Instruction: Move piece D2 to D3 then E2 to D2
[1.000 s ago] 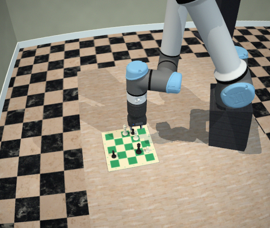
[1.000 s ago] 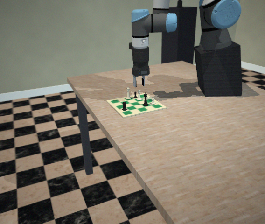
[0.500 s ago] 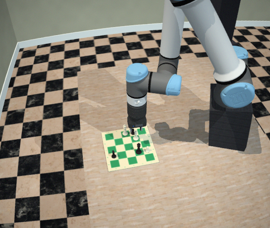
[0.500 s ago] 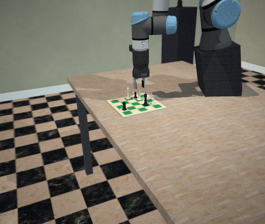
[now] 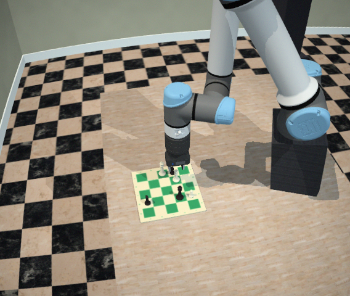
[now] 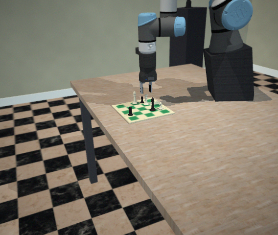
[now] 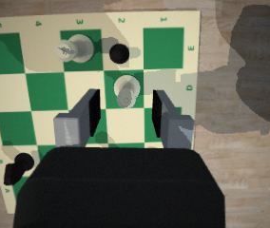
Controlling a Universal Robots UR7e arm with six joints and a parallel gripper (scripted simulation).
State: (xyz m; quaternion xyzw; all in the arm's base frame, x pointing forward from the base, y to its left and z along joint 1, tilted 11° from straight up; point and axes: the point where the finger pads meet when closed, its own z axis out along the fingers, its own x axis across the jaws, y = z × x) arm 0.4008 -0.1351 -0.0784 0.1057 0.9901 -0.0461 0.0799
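My gripper is now 60 mm above the black pawn and 30 mm to the left of it. From my hand the other things lie so: tall white piece: 50 mm to the right, 50 mm below, 40 mm ahead; then green-and-cream board: 80 mm below, 50 mm ahead, 30 mm to the left; then small white piece: 90 mm to the left, 60 mm below, 20 mm behind.
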